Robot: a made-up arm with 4 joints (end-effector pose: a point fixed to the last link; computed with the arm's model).
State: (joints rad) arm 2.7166 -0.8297 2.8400 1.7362
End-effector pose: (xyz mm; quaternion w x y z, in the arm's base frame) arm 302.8 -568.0 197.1 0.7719 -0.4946 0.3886 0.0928
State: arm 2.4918 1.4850 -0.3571 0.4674
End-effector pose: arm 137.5 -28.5 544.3 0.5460 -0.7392 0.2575 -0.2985
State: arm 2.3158 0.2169 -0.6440 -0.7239
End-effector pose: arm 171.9 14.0 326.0 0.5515 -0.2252 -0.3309 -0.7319
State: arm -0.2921 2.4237 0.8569 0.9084
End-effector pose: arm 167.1 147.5 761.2 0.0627 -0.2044 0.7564 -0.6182
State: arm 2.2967 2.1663 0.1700 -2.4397
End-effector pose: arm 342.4 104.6 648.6 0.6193 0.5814 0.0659 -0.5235
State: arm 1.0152 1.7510 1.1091 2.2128
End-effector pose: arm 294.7 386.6 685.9 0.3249 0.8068 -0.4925 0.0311
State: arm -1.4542 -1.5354 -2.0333 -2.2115
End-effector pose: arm 415.7 31.8 529.2 0.0995 0.8709 0.4198 0.2353
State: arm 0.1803 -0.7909 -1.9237 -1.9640
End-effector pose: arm 24.0 189.5 526.9 0.2396 0.2201 0.8136 0.4818
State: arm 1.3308 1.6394 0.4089 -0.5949
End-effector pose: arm 222.0 148.9 497.5 0.5458 -0.3426 0.0855 -0.7599
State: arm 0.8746 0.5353 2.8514 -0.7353
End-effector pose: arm -49.1 168.9 33.4 0.3916 -0.7719 -0.2907 0.4078
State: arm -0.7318 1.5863 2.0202 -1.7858
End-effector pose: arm 608.7 -113.9 266.1 0.3900 -0.4409 -0.1514 -0.7941
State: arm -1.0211 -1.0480 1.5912 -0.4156
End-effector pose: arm 107.6 414.5 96.7 0.1866 -0.6400 0.5826 0.4650
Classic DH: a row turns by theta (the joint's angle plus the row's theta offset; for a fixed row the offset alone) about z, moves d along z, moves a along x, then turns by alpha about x. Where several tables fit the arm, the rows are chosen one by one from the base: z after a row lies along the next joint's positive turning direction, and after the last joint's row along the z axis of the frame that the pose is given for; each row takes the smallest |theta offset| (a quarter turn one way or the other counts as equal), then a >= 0, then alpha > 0; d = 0 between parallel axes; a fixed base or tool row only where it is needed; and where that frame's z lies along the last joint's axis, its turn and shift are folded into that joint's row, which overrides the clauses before.
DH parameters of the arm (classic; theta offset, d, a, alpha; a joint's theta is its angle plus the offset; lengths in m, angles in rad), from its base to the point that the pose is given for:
base (fixed): 0.1237 0 0.1864 0
joint 1: -0.1237 0.337 -0.083 1.5708
joint 2: -1.4327 -0.1518 0.1833 -2.2975
joint 3: -1.4787 0.0236 0.3044 -1.6739
joint 4: -1.1147 -0.0308 -0.0327 -1.5234
tool (fixed): 1.2436 -0.1123 0 0

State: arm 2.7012 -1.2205 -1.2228 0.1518
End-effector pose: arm 154.2 -133.4 265.8 0.3801 -0.0784 -0.4787 -0.7875
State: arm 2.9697 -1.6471 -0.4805 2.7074
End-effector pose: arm 259.3 100.8 46.7 0.0996 0.2366 -0.4039 0.8780
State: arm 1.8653 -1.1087 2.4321 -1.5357
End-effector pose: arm 99.6 -538.1 283.3 0.0828 0.8261 0.0662 -0.5535
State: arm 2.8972 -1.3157 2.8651 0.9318
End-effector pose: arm 415.2 -467.8 298.2 0.9231 -0.2621 0.2391 -0.1483
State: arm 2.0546 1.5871 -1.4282 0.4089
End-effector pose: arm 65.6 -175.0 413.4 0.3654 -0.3300 0.8256 -0.2756
